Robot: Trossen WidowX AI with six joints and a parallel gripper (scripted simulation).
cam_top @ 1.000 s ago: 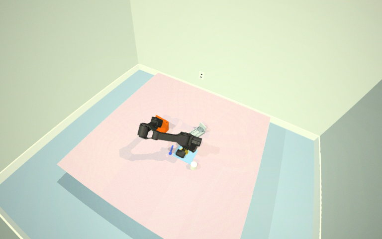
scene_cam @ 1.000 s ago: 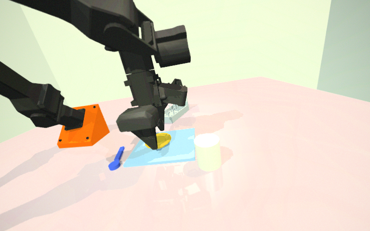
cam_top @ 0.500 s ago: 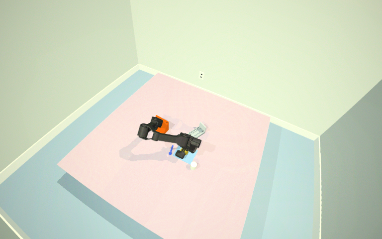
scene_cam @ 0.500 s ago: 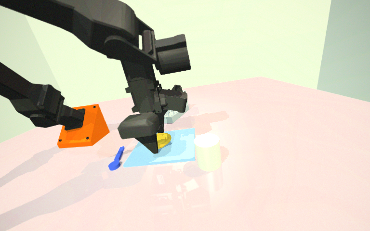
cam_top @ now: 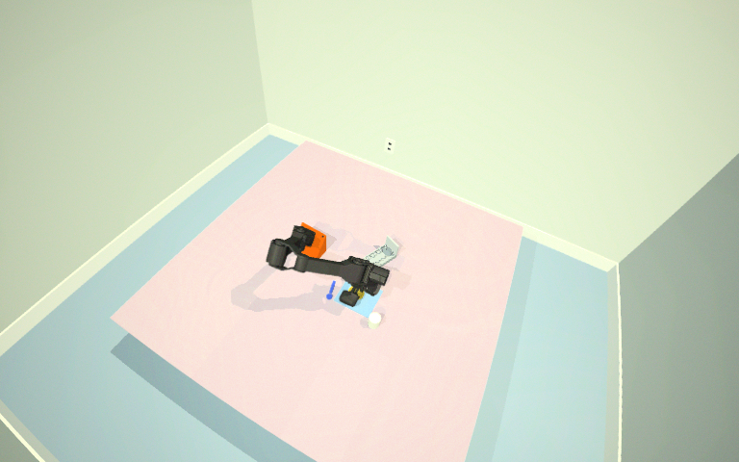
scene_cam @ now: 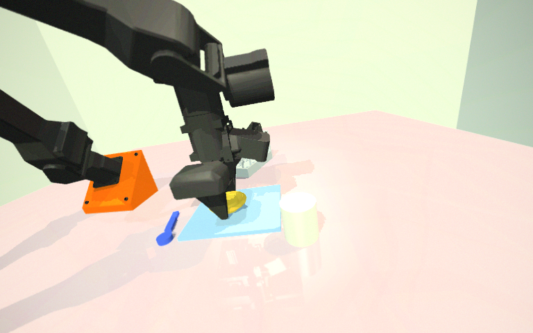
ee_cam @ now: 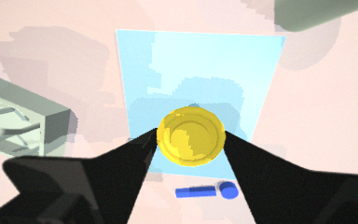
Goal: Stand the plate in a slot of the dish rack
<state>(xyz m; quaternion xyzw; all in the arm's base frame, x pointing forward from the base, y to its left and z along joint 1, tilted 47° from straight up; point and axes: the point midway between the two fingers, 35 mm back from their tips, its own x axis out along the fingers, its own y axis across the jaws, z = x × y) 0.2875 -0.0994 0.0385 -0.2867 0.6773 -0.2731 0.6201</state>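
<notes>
My gripper tip is now 1 cm short of the light blue mat and 1 cm above it. Also, from my gripper tip: yellow plate: 1 cm above; then blue spoon: 9 cm behind, 4 cm to the right; then cream cup: 11 cm ahead, 7 cm to the right, 2 cm above.
</notes>
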